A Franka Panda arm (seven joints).
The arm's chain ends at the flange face. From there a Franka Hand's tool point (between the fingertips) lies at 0.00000 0.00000 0.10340 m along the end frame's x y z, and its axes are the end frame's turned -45 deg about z.
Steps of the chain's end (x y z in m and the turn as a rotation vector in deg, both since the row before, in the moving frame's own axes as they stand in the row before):
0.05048 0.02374 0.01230 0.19 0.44 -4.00
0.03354 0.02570 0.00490 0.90 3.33 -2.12
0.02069 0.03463 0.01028 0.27 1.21 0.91
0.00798 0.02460 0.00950 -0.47 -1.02 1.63
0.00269 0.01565 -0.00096 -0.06 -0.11 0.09
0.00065 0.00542 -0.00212 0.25 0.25 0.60
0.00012 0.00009 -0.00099 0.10 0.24 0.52
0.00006 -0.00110 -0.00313 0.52 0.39 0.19
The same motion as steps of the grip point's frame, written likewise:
0.01972 0.05277 0.01230 -0.18 0.45 -4.00
0.01099 0.04489 0.00471 -1.72 2.99 -2.12
-0.00798 0.04033 0.01026 -0.66 1.05 0.91
-0.01364 0.02231 0.00948 0.39 -1.05 1.63
-0.00938 0.01290 -0.00096 0.04 -0.12 0.09
-0.00273 0.00430 -0.00212 0.00 0.35 0.60
0.00045 0.00033 -0.00099 -0.10 0.24 0.52
0.00198 -0.00090 -0.00314 0.09 0.64 0.19

